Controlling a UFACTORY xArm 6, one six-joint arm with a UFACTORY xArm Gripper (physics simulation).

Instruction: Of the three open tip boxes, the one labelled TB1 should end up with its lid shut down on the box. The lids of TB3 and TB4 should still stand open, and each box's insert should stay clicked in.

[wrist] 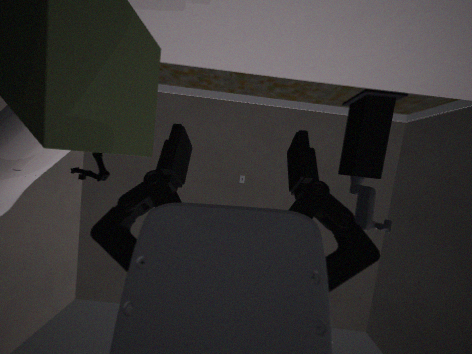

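Where they show: gripper, between the fingertips: (239,138); arm's base, origin of its link: (78,99).
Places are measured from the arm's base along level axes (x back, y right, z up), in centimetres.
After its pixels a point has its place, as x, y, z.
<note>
My gripper (239,138) {-15.5, 29.1, 5.5} is open, with a wide gap between its two dark fingers and nothing between them. The far wall shows through the gap. A large green block-shaped thing (105,95) {-4.4, 8.4, 0.0} fills the upper left of the wrist view, close to the camera and beyond the left finger's outer side. No label shows on it, and I cannot tell whether it is part of a tip box. Labels TB1, TB3 and TB4, the lids and the inserts cannot be made out in this view.
A pale, broad surface (320,45) {4.6, 41.0, -15.8} spans the top of the view. A dark block-shaped object (367,137) is at the right, with a grey jointed part (366,205) below it. A small dark jointed object (100,172) shows at the left. Room walls stand behind.
</note>
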